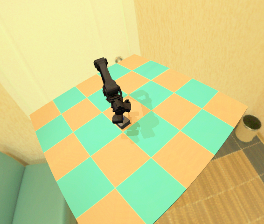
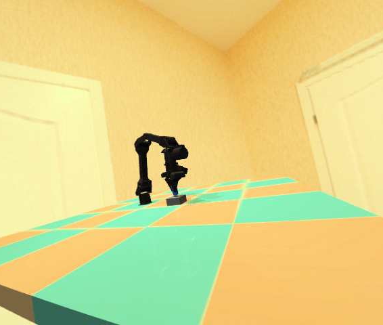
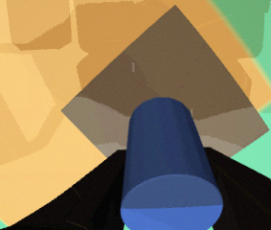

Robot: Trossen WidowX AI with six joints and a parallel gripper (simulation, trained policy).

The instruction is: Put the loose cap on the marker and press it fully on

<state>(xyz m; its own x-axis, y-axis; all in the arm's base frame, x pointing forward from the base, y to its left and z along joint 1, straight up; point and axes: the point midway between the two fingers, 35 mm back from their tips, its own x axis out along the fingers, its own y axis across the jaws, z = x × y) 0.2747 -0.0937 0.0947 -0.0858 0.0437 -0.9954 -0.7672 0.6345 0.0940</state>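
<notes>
The blue cap is 1 cm above my gripper tip. Also, from my gripper tip: dark grey holder block: 4 cm below.
</notes>
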